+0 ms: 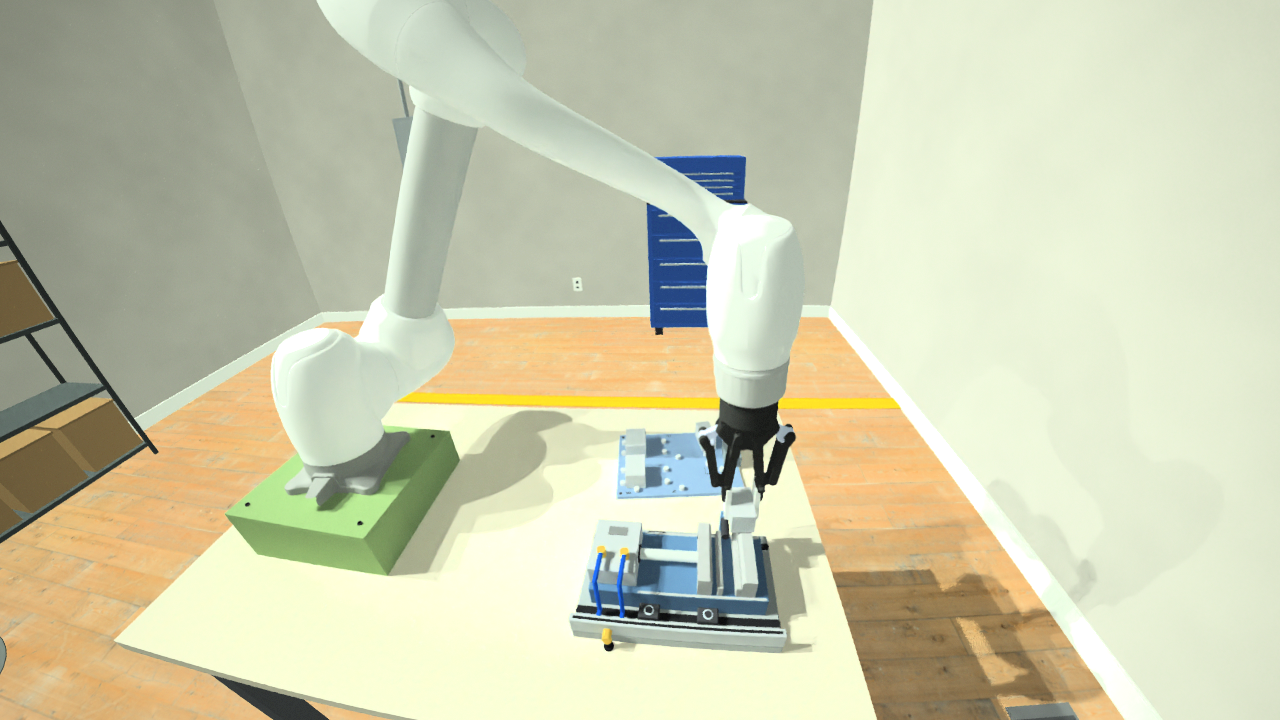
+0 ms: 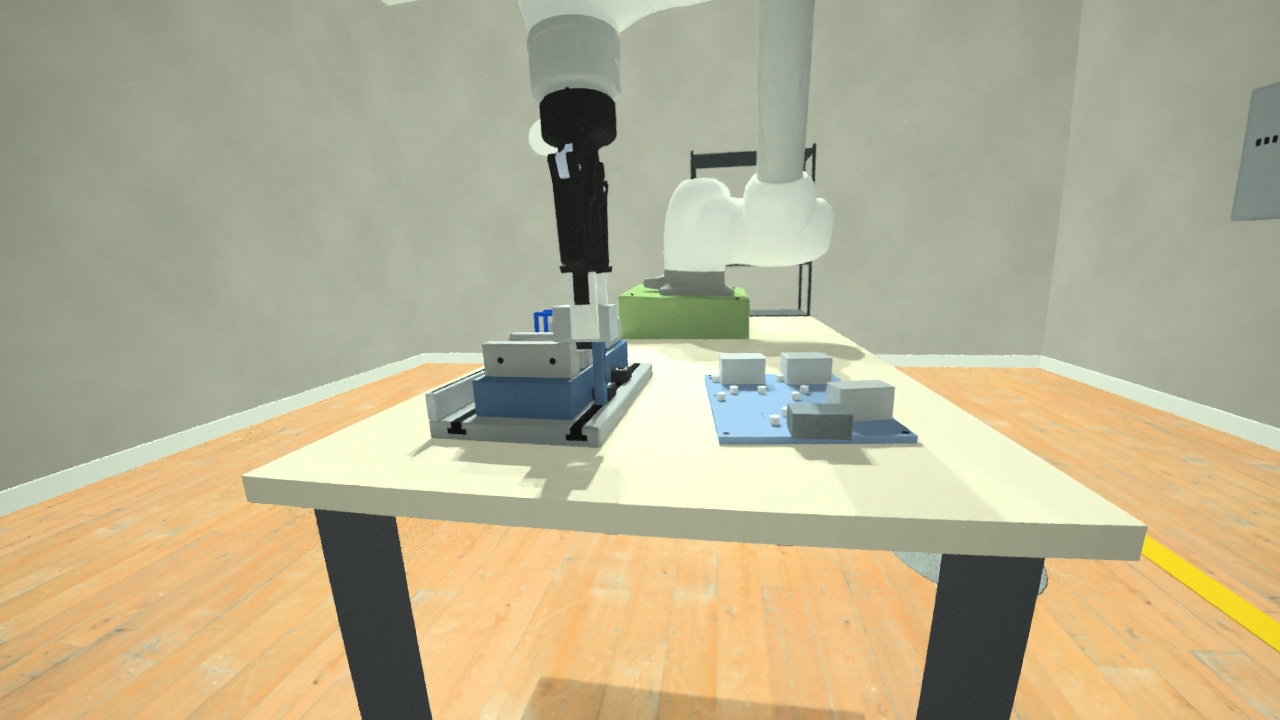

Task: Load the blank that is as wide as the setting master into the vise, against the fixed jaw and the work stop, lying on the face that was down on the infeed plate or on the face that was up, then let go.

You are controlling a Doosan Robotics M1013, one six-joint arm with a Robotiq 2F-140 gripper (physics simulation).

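Frame: origin at the arm's base, x up, y left, z back, level; centimetres.
Where they show: gripper, between the fingertips: (image 1: 740, 512) (image 2: 591, 336); arm's base, origin of its link: (image 1: 352, 463) (image 2: 693, 291).
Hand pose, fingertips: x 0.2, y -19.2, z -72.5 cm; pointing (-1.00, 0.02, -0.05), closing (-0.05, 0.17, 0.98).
Note:
Each offset is from my fingertips to the top centre of the thing. "spot": to the spot under its first point. Level surfaces: height alone.
My gripper (image 1: 742, 497) (image 2: 588, 302) is shut on a light grey blank @(dx +3.3, dy -0.6, dz +0.2 cm) (image 1: 742, 511) (image 2: 562, 324), holding it over the far end of the vise @(dx -0.3, dy -5.4, dz +10.8 cm) (image 1: 666, 582) (image 2: 534, 396), near the fixed jaw (image 1: 745, 568) (image 2: 528, 360). The blank's top stands above the jaws; its lower side is partly hidden, so I cannot tell whether it touches the jaw. The movable jaw (image 1: 704, 559) stands apart from the fixed jaw. The blue work stop @(spot: dx -4.6, dy +0.4, dz +1.8 cm) (image 2: 599, 374) rises at the vise's side. A dark grey block @(dx -6.9, dy +22.3, dz -5.5 cm) (image 2: 819, 420), apparently the setting master, sits on the infeed plate @(dx -9.4, dy +23.0, dz +6.3 cm) (image 1: 702, 476) (image 2: 742, 425).
Light grey blocks @(dx -5.8, dy +19.3, dz +15.5 cm) (image 1: 634, 472) (image 2: 741, 368) and small white pegs stand on the infeed plate. Blue hoses @(spot: dx +0.1, dy -10.4, dz +19.4 cm) (image 1: 621, 586) arch at the vise's left end. The green robot base (image 1: 358, 528) (image 2: 684, 317) stands on the table @(dx -10.2 cm) (image 1: 429, 626) (image 2: 680, 483). A blue cabinet (image 1: 677, 268) stands behind.

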